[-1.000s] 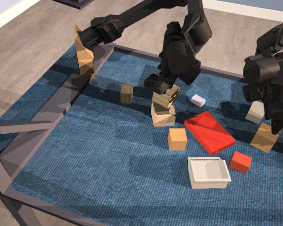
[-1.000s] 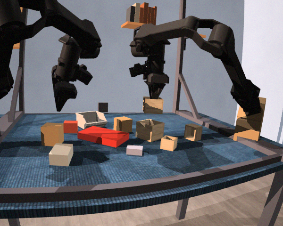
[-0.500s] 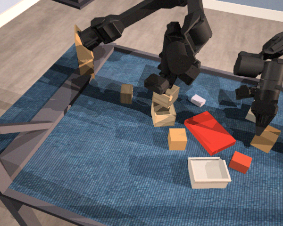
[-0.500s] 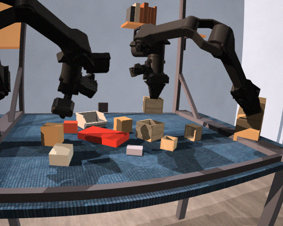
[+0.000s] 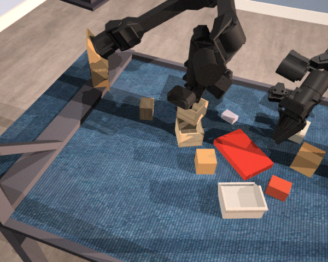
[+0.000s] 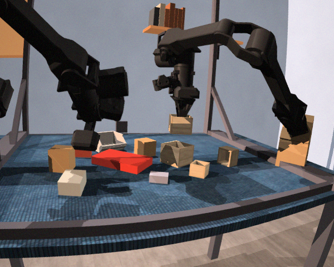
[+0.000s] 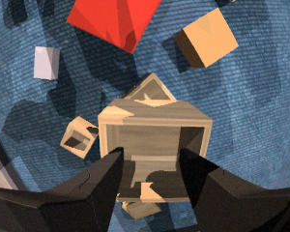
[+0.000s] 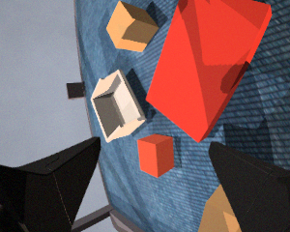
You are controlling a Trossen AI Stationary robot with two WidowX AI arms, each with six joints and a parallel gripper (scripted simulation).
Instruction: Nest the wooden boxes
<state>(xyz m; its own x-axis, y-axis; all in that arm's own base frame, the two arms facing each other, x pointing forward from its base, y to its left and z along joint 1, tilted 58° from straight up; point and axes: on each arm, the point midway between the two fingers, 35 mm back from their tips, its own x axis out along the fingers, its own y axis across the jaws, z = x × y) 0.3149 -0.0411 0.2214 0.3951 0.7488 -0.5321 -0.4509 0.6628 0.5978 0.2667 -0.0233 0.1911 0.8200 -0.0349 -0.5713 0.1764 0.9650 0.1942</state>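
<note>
Now: right hand 3 cm past the flat red block, 7 cm to the right of it and 11 cm above it. Also, from my right hand: beige block: 14 cm ahead, 5 cm to the right, 10 cm below; red cube: 11 cm behind, 4 cm to the right, 10 cm below; lavender block: 10 cm ahead, 16 cm to the left, 11 cm below.
</note>
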